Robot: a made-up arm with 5 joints. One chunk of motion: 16 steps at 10 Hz.
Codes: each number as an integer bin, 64 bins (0 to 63) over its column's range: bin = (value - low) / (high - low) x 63, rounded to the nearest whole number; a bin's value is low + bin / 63 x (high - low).
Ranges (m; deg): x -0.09..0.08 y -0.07..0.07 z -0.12..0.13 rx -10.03..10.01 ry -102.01..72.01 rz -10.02..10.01
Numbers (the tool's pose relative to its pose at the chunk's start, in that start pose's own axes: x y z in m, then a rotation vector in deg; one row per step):
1: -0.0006 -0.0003 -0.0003 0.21 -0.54 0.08
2: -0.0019 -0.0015 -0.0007 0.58 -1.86 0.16
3: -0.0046 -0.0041 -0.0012 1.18 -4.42 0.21
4: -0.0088 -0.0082 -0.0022 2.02 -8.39 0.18
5: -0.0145 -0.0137 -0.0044 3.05 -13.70 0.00
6: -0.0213 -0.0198 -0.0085 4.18 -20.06 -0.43
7: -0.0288 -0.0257 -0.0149 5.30 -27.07 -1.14
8: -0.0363 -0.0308 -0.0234 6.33 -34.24 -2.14
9: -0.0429 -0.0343 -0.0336 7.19 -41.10 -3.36
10: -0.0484 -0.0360 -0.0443 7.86 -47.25 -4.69
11: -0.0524 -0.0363 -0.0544 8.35 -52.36 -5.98
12: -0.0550 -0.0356 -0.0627 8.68 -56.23 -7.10
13: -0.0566 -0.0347 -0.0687 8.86 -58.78 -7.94
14: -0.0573 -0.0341 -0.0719 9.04 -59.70 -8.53
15: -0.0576 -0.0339 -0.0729 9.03 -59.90 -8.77
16: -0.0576 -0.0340 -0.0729 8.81 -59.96 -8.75
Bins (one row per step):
1: 33 31 30 32 37 32
2: 33 31 30 33 36 32
3: 32 30 30 35 35 32
4: 30 28 30 38 34 32
5: 28 25 29 41 32 32
6: 25 23 28 45 30 30
7: 23 20 26 48 27 28
8: 20 18 24 51 25 25
9: 17 16 22 54 22 21
10: 15 15 19 56 20 17
11: 14 15 17 58 18 13
12: 13 15 14 59 17 9
13: 12 16 13 59 16 7
14: 12 16 12 60 15 5
15: 12 16 12 60 15 4
16: 12 16 12 59 15 4

